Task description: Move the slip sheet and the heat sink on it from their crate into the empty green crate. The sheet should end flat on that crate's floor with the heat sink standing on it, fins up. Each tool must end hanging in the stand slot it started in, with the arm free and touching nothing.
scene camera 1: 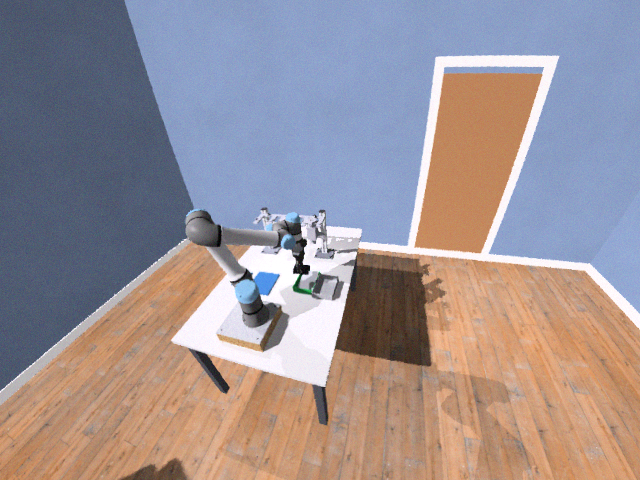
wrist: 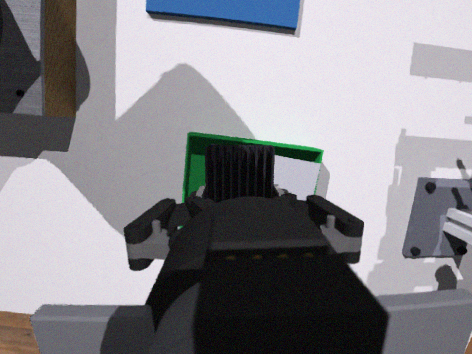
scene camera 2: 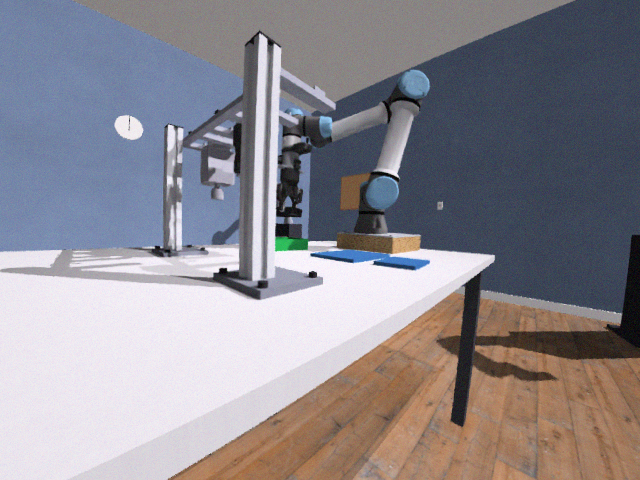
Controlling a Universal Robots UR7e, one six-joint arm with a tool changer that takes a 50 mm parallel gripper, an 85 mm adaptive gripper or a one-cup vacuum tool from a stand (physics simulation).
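Places are measured from the arm's base along level axes (x ahead, y right, z down), in centimetres.
Pixels of known places: hand, its tool point: point(scene camera 2: 290, 165); arm's base, origin of its link: point(scene camera 1: 256, 316) point(scene camera 2: 370, 233).
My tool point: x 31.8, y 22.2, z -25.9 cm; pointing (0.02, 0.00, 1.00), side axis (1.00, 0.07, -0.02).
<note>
Ahead of a thing's pixels: the offset from my tool point to its middle.
The gripper point(scene camera 1: 299, 263) point(scene camera 2: 289, 206) point(wrist: 241, 192), the adaptive one, points down and is shut on the black heat sink {dz +18.4, dx +0.5, dy +0.4 cm} point(scene camera 1: 301, 269) point(scene camera 2: 289, 212) point(wrist: 240, 170). It holds the heat sink above the green crate {dz +31.0, dx +2.4, dy +2.7 cm} point(scene camera 1: 305, 291) point(scene camera 2: 294, 244) point(wrist: 196, 170); the ribbed fins show in the wrist view. The pale grey slip sheet {dz +30.7, dx +3.6, dy +3.2 cm} point(wrist: 300, 172) lies inside the green crate, partly hidden by the heat sink. The grey crate {dz +31.0, dx -2.5, dy +15.5 cm} point(scene camera 1: 323, 295) stands right beside the green crate. In the wrist view the gripper hides the near part of the green crate.
The tool stand point(scene camera 1: 323, 232) point(scene camera 2: 261, 155) rises behind the crates. The vacuum tool {dz +6.6, dx +27.1, dy +7.2 cm} point(scene camera 2: 217, 165) hangs in it, with a dark tool {dz +6.9, dx +29.7, dy -11.7 cm} point(scene camera 2: 236, 149) partly behind the post. Blue plates {dz +32.6, dx +2.5, dy -29.0 cm} point(scene camera 1: 266, 283) point(scene camera 2: 348, 255) {dz +32.6, dx +6.3, dy -46.1 cm} point(scene camera 2: 402, 262) point(wrist: 225, 12) lie on the table near the arm's base block point(scene camera 1: 240, 338).
</note>
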